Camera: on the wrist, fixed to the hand. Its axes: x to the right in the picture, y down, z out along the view.
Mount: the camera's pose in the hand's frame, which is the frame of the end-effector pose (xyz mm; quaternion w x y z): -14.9 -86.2 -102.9 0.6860 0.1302 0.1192 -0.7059
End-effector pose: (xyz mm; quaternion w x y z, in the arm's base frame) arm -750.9 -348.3 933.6 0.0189 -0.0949 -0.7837 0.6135
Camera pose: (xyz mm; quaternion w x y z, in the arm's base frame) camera -732.1 -272.0 1043.5 0.5518 0.4174 -0.5225 0.4982
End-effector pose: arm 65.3 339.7 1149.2 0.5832 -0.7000 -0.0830 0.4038
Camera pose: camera 154.2 280.2 1231.7 0.7861 -0.3938 -0.4290 -0.2073
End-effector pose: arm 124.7 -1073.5 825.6 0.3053 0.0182 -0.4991 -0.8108
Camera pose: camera 130.1 -1120.8 699.2 0.3058 -0.5012 0.3987 0.7045
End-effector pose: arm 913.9 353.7 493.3 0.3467 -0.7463 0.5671 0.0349
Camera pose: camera 948.6 318.7 619.0 0.2920 -0.8713 -0.0919 -0.3836
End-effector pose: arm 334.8 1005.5 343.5 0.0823 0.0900 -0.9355 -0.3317
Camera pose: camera 381.1 880.7 366.2 0.0779 -0.7723 0.6116 0.1531
